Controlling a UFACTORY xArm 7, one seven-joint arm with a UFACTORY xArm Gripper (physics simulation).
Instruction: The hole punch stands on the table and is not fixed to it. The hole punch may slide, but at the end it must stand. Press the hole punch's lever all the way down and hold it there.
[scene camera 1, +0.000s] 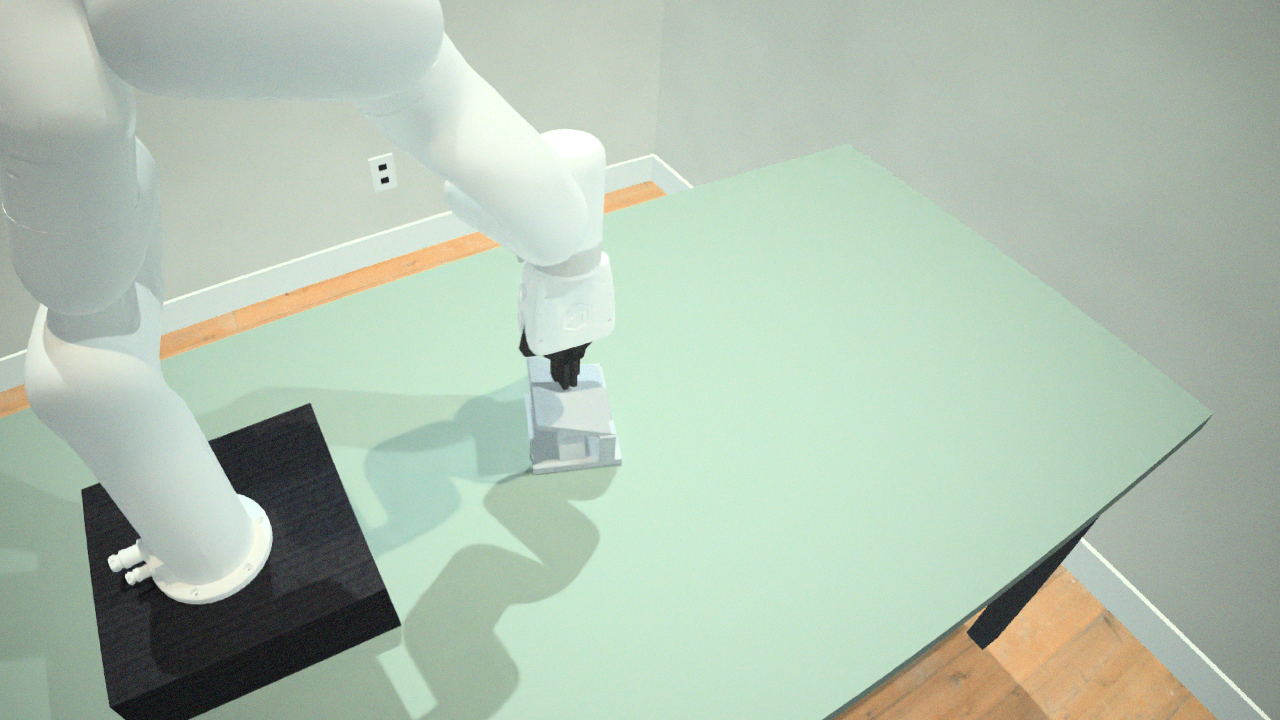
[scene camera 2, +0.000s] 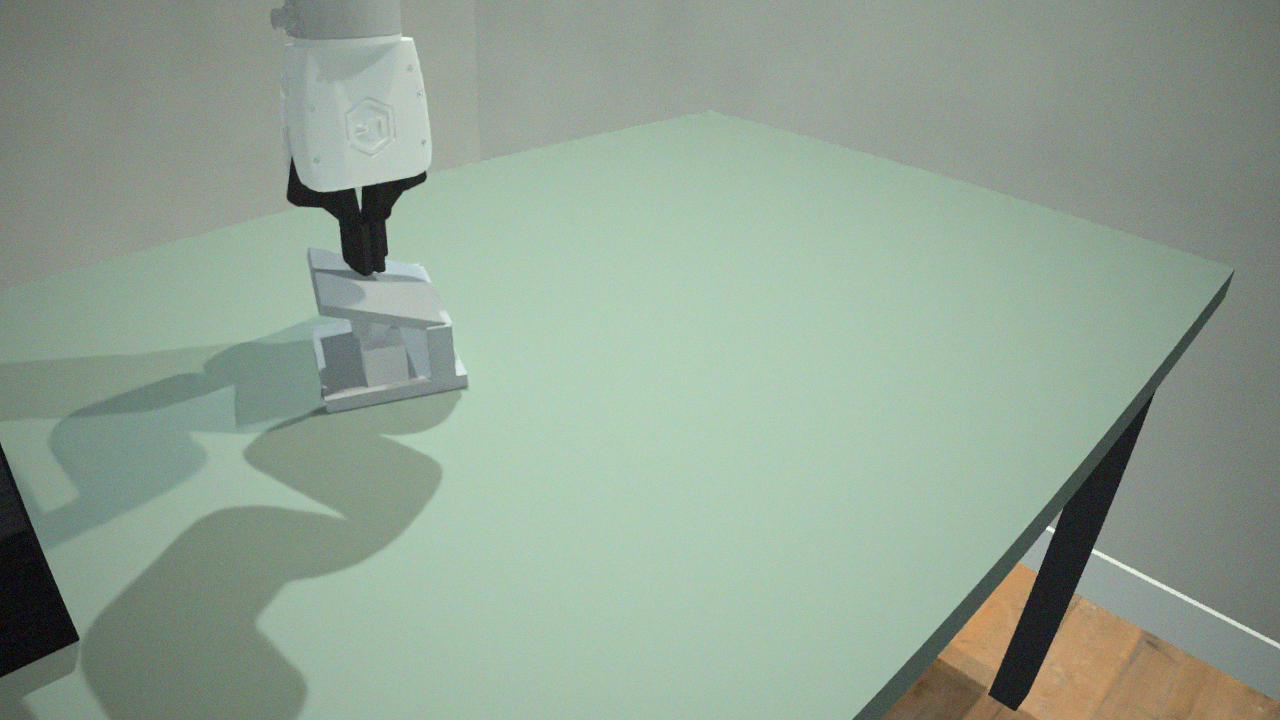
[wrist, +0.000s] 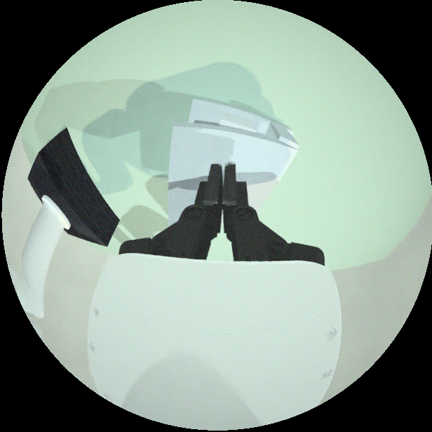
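Where they show: gripper, fingertip midpoint: (scene camera 1: 565, 381) (scene camera 2: 366, 269); arm's base, origin of the base link: (scene camera 1: 212, 548).
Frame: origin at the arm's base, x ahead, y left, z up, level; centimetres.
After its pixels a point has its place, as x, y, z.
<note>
The pale grey-blue hole punch stands upright on the green table (scene camera 1: 805, 358) {76.2, -7.2, -7.9} (scene camera 2: 716, 402) {56.0, -22.9, -7.8} (wrist: 350, 125). Its base (scene camera 1: 577, 466) {39.7, -6.2, -7.1} (scene camera 2: 393, 394) {39.4, -6.0, -7.2} lies flat. Its lever (scene camera 1: 577, 410) {41.6, -3.2, -1.1} (scene camera 2: 384, 298) {41.3, -3.3, -1.0} (wrist: 200, 145) is a wide sloping plate, raised at the left in scene camera 2, with a gap between it and the base. My gripper (scene camera 1: 567, 386) {42.6, 0.9, -0.4} (scene camera 2: 368, 271) {42.6, 0.9, -0.4} (wrist: 224, 180) is shut and empty, pointing down. Its fingertips are at the lever's top surface, over its far part; whether they touch it is hard to tell. The wrist view hides part of the lever behind the fingers.
The black mounting block (scene camera 1: 295, 501) {9.5, 1.0, 0.0} (scene camera 2: 26, 582) {12.6, -13.3, -3.0} (wrist: 75, 190) of the arm stands left of the hole punch. The arm's shadow falls across the table beside the punch. Grey walls stand behind the table, and a black table leg (scene camera 1: 1029, 582) (scene camera 2: 1074, 555) shows at the right.
</note>
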